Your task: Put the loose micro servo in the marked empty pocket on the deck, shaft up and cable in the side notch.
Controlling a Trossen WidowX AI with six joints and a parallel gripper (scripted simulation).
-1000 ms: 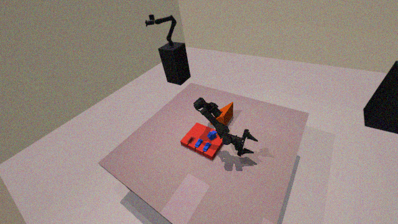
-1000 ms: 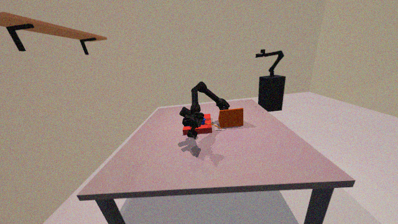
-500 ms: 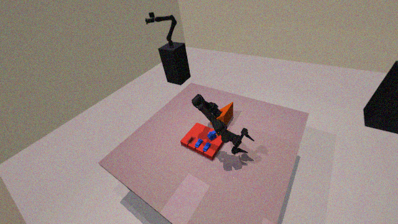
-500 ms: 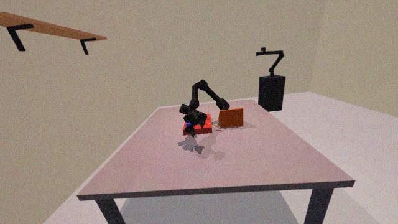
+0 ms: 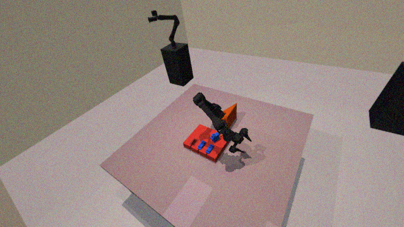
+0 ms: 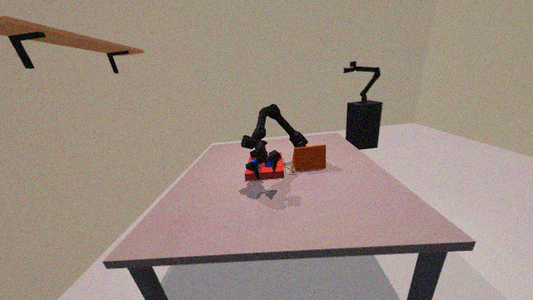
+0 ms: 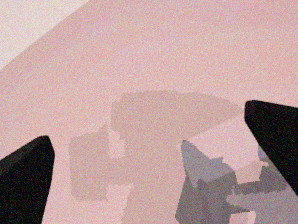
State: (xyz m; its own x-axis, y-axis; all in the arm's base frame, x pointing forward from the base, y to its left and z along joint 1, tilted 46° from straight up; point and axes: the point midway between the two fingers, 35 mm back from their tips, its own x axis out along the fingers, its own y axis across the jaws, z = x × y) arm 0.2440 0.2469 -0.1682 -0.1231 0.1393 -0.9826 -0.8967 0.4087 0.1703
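Right now my gripper tip is 33 cm to the left of the red deck, 10 cm above it and 3 cm past it.
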